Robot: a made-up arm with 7 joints. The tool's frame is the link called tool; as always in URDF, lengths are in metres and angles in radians. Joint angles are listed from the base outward.
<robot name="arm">
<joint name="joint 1" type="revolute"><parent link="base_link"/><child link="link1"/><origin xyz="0.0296 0.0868 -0.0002" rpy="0 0 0"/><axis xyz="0 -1 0"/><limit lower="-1.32" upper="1.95"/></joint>
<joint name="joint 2" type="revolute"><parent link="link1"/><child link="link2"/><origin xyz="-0.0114 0.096 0.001" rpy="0 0 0"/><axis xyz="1 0 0"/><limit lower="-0.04" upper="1.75"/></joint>
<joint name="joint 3" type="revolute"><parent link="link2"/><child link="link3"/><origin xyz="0.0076 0.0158 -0.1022" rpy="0 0 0"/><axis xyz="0 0 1"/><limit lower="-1.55" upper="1.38"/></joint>
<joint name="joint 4" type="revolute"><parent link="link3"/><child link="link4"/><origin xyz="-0.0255 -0.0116 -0.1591" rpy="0 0 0"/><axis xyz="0 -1 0"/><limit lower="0.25" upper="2.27"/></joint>
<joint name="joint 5" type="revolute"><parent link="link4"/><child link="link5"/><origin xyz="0.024 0.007 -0.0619" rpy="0 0 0"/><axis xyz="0 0 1"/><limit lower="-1.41" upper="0.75"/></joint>
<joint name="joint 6" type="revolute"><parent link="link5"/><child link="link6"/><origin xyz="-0.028 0.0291 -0.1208" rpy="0 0 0"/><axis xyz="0 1 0"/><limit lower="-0.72" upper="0.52"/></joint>
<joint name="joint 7" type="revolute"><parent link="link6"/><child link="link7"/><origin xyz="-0.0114 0.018 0.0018" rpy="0 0 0"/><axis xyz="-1 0 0"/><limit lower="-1.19" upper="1.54"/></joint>
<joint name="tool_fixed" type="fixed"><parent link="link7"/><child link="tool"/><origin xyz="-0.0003 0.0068 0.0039" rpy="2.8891 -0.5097 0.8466"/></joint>
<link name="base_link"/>
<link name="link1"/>
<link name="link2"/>
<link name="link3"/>
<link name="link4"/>
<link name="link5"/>
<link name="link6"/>
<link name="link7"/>
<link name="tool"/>
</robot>
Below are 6 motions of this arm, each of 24 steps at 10 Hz.
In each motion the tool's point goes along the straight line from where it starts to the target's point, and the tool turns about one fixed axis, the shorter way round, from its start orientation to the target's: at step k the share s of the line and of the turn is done. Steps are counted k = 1, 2, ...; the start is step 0. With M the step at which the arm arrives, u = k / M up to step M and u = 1 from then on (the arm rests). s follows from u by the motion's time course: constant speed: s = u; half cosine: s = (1 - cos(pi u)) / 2; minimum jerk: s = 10 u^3 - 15 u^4 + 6 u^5.
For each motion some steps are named. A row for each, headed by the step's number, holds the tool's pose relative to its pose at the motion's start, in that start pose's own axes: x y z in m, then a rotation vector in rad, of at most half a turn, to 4 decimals.
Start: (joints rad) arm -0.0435 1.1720 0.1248 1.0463 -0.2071 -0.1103 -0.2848
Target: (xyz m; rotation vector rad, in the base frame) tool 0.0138 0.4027 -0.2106 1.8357 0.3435 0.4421
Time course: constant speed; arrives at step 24
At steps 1, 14, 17, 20, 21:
1: 0.0016 0.0068 -0.0071 -0.0389 -0.0484 -0.0810
14: 0.0223 0.0957 -0.0996 -0.5451 -0.6776 -1.1338
17: 0.0270 0.1162 -0.1210 -0.6619 -0.8228 -1.3767
20: 0.0318 0.1367 -0.1423 -0.7787 -0.9681 -1.6197
21: 0.0334 0.1435 -0.1495 -0.8176 -1.0165 -1.7006

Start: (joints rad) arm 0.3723 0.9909 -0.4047 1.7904 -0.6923 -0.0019 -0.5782
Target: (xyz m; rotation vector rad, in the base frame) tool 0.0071 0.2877 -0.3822 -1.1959 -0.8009 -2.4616
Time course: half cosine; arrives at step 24
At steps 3, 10, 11, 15, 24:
3: 0.0069 0.0114 -0.0078 0.0504 -0.0327 -0.0138
10: 0.0668 0.1107 -0.0757 0.4904 -0.3187 -0.1347
11: 0.0784 0.1299 -0.0887 0.5752 -0.3738 -0.1580
15: 0.1247 0.2065 -0.1411 0.9148 -0.5945 -0.2513
24: 0.1803 0.2988 -0.2041 1.3232 -0.8599 -0.3634

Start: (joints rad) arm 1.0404 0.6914 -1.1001 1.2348 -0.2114 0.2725 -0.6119
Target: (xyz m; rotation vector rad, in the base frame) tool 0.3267 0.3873 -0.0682 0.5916 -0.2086 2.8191
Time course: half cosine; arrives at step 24
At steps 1, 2, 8, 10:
1: -0.0001 -0.0002 -0.0002 0.0015 0.0011 -0.0023
2: -0.0003 -0.0008 -0.0007 0.0059 0.0043 -0.0094
8: -0.0044 -0.0115 -0.0107 0.0865 0.0638 -0.1373
10: -0.0066 -0.0170 -0.0158 0.1283 0.0946 -0.2036

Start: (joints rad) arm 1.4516 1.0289 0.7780 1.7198 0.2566 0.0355 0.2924
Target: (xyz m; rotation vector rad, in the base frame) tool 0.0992 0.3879 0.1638 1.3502 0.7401 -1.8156
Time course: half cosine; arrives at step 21
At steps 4, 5, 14, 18, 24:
4: -0.0082 0.0088 0.0026 -0.0583 0.0294 0.0354
5: -0.0126 0.0135 0.0040 -0.0895 0.0452 0.0543
14: -0.0707 0.0759 0.0227 -0.5030 0.2541 0.3053
18: -0.0897 0.0961 0.0288 -0.6375 0.3220 0.3869
24: -0.0943 0.1011 0.0303 -0.6707 0.3388 0.4071

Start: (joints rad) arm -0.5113 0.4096 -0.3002 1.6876 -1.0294 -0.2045 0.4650
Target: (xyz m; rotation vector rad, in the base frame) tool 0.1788 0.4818 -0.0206 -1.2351 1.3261 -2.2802
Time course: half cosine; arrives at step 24
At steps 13, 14, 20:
13: 0.0765 -0.0909 -0.1173 0.4240 0.1461 0.4976
14: 0.0852 -0.1012 -0.1306 0.4721 0.1627 0.5540
20: 0.1263 -0.1501 -0.1936 0.6999 0.2411 0.8213

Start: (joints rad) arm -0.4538 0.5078 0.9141 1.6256 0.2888 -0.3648 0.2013
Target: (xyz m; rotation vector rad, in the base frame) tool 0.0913 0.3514 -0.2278 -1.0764 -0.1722 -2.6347
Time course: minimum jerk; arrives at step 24
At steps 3, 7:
3: -0.0014 0.0018 -0.0002 0.0007 -0.0020 0.0038
7: -0.0137 0.0170 -0.0021 0.0070 -0.0191 0.0363

